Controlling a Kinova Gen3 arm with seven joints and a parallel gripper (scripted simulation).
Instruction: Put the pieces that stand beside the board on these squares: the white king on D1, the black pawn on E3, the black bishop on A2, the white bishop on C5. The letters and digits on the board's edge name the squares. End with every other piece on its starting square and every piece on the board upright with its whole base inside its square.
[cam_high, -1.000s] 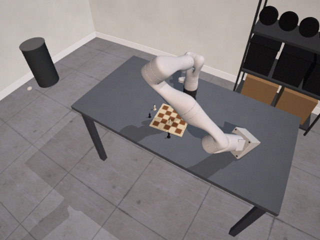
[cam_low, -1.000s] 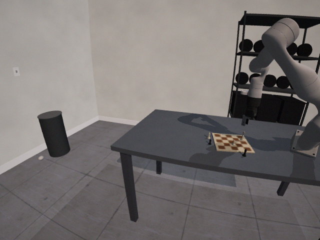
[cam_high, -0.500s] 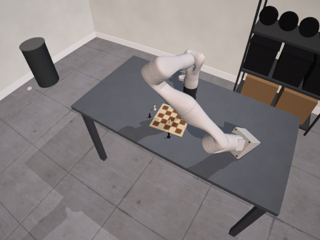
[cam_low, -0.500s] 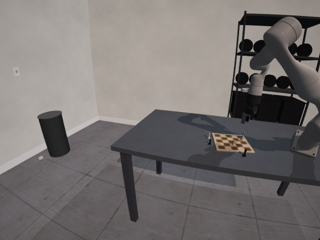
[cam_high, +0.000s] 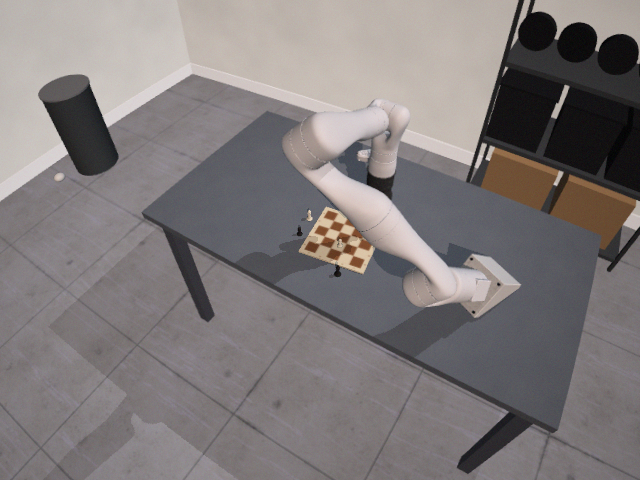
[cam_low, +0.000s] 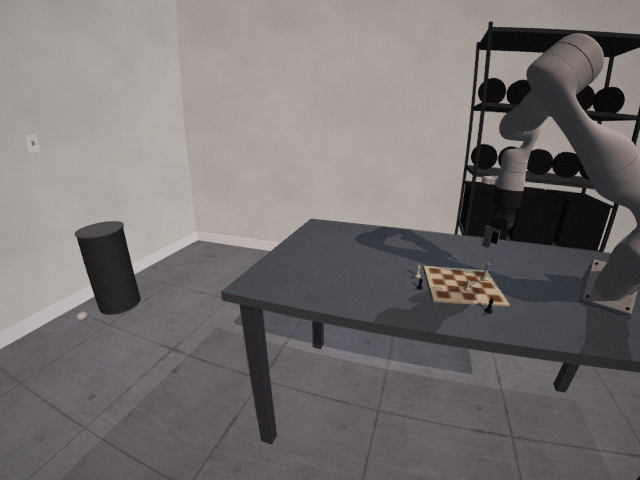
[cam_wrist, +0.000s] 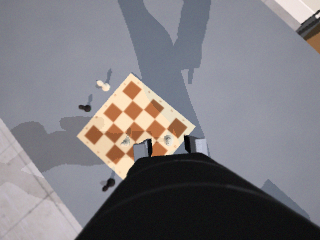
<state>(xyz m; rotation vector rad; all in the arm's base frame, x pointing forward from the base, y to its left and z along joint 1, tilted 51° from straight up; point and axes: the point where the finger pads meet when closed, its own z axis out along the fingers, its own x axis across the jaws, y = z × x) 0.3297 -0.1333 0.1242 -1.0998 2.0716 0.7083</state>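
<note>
Now: the black pawn 180 mm ahead of my hand, 140 mm to the left of it and 130 mm below it. The rest, counted from my hand: chessboard: 60 mm ahead, 60 mm to the left, 140 mm below; white king: 10 mm behind, 100 mm below; black bishop: 20 mm behind, 180 mm to the left, 120 mm below.
</note>
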